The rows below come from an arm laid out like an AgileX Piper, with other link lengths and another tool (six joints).
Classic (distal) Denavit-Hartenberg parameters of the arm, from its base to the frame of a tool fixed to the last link. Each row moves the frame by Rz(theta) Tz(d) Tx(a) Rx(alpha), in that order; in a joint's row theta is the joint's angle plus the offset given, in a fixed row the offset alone. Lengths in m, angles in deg.
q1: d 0.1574, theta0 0, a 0, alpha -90
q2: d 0, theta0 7.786, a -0.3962, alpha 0
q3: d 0, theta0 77.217, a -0.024, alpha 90
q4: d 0.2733, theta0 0, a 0, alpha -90
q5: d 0, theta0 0, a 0, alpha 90
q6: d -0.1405, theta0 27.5, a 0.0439, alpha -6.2
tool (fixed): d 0.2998, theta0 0, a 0, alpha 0
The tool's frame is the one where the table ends.
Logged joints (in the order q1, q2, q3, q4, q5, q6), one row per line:
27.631 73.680 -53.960 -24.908 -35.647 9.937
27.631 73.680 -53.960 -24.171 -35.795 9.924
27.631 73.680 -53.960 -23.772 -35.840 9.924
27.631 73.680 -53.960 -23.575 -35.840 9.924
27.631 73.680 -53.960 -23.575 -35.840 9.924
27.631 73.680 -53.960 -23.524 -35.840 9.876
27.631 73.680 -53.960 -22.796 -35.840 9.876
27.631 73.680 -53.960 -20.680 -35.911 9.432
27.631 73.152 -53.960 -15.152 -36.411 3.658
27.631 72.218 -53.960 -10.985 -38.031 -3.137
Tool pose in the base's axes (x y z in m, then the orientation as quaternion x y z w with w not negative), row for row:
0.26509 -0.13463 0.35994 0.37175 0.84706 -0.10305 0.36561
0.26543 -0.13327 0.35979 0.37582 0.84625 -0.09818 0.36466
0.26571 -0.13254 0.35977 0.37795 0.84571 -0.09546 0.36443
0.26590 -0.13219 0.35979 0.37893 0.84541 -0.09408 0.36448
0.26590 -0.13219 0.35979 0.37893 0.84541 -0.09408 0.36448
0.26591 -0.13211 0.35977 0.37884 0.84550 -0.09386 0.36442
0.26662 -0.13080 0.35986 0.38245 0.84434 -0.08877 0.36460
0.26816 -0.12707 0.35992 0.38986 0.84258 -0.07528 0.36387
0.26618 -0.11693 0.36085 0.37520 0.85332 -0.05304 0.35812
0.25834 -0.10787 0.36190 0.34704 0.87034 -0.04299 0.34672
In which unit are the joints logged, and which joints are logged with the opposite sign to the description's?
The joints are logged in degrees. Opposite sign: q1, q5.
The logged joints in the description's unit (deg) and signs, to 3 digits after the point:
-27.631 73.680 -53.960 -24.908 35.647 9.937
-27.631 73.680 -53.960 -24.171 35.795 9.924
-27.631 73.680 -53.960 -23.772 35.840 9.924
-27.631 73.680 -53.960 -23.575 35.840 9.924
-27.631 73.680 -53.960 -23.575 35.840 9.924
-27.631 73.680 -53.960 -23.524 35.840 9.876
-27.631 73.680 -53.960 -22.796 35.840 9.876
-27.631 73.680 -53.960 -20.680 35.911 9.432
-27.631 73.152 -53.960 -15.152 36.411 3.658
-27.631 72.218 -53.960 -10.985 38.031 -3.137

